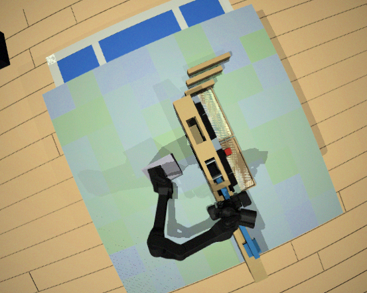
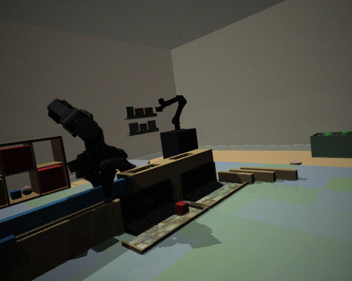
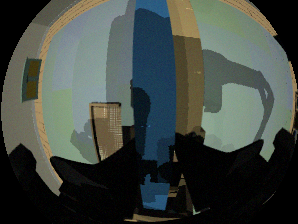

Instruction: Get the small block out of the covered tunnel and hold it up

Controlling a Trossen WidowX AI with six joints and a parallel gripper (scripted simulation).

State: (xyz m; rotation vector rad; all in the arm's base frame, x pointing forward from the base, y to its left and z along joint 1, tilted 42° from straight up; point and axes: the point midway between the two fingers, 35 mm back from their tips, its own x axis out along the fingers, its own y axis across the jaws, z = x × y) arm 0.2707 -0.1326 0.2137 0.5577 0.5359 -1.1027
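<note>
My gripper tip is 10 mm short of the tan covered tunnel, 60 mm to the right of it and 40 mm above it.
</note>
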